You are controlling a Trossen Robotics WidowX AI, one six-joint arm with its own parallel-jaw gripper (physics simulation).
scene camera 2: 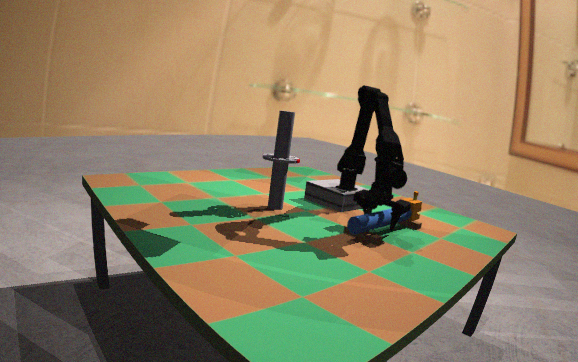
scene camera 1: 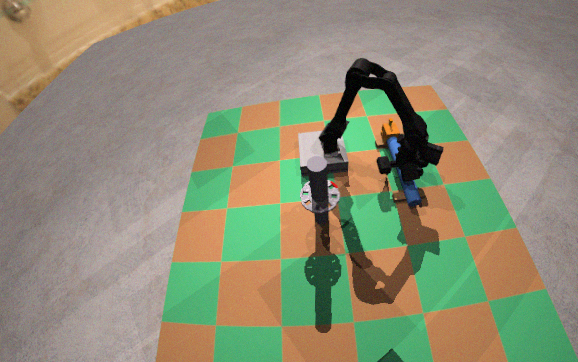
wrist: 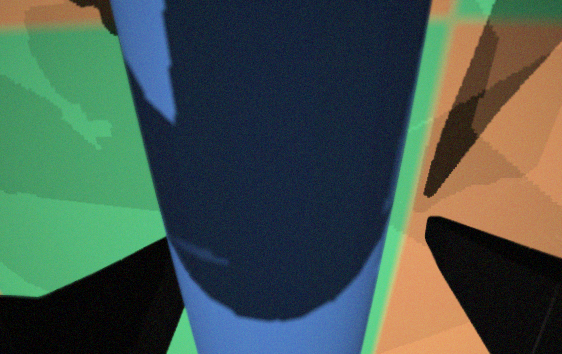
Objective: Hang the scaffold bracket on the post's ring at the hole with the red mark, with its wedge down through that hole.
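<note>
The scaffold bracket (scene camera 1: pixel 412 194) (scene camera 2: pixel 368 221) (wrist: pixel 279 175) is a blue tube with an orange wedge head (scene camera 1: pixel 390 130) (scene camera 2: pixel 415 206). It lies on low dark rests on the checkered mat, right of the arm's base. My gripper (scene camera 1: pixel 407 166) (scene camera 2: pixel 382 215) (wrist: pixel 313 230) is open and low over the tube's middle, with one finger on each side of it. The wrist view is filled by the tube in the gripper's shadow. The dark post (scene camera 1: pixel 318 181) (scene camera 2: pixel 282 144) stands in front of the base. It carries a grey ring (scene camera 1: pixel 306 197) (scene camera 2: pixel 270 157) with holes, and the red mark (scene camera 1: pixel 333 184) (scene camera 2: pixel 298 161) is on the ring's edge toward the base.
The arm's grey base block (scene camera 1: pixel 309 144) (scene camera 2: pixel 323 192) sits behind the post. The green and orange checkered mat (scene camera 1: pixel 252 233) (scene camera 2: pixel 287 269) lies on a grey floor. The arm arches high between base and bracket.
</note>
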